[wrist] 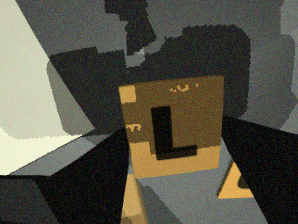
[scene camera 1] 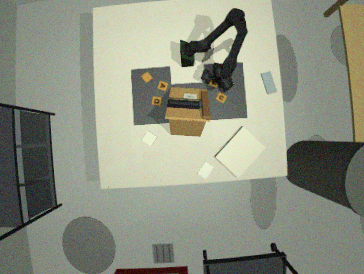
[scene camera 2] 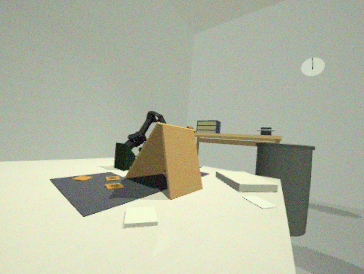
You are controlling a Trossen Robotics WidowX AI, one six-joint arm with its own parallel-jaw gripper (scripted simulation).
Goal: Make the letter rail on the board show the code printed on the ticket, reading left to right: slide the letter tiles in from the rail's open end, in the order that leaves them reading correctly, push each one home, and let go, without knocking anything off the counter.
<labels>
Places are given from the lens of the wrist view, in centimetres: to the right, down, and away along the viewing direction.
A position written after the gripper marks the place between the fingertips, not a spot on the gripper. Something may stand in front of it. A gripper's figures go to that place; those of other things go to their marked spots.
gripper (wrist: 174, 129): 2, 1, 10
letter tile (wrist: 173, 126): 1, 1, 10
letter tile (wrist: 233, 185): 8, 7, 16
dark mat (wrist: 93, 54): -4, -4, 11
</labels>
